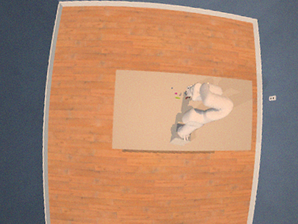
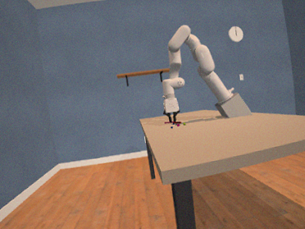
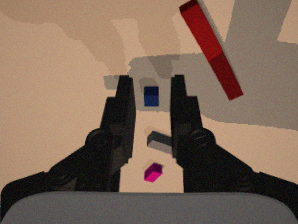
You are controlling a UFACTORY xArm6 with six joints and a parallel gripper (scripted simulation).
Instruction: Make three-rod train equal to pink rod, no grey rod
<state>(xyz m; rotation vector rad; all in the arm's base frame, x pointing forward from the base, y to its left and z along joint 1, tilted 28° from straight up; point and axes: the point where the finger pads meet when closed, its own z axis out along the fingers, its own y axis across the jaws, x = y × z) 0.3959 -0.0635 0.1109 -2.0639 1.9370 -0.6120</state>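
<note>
Right now the red rod is 40 mm behind my hand, 20 mm to the right of it and 30 mm below it. From my hand the other things lie so: pink rod (10 mm behind, 100 mm to the right, 30 mm below); lime rod (50 mm behind, 100 mm to the left, 30 mm below); grey rod (10 mm behind, 70 mm to the left, 30 mm below).
</note>
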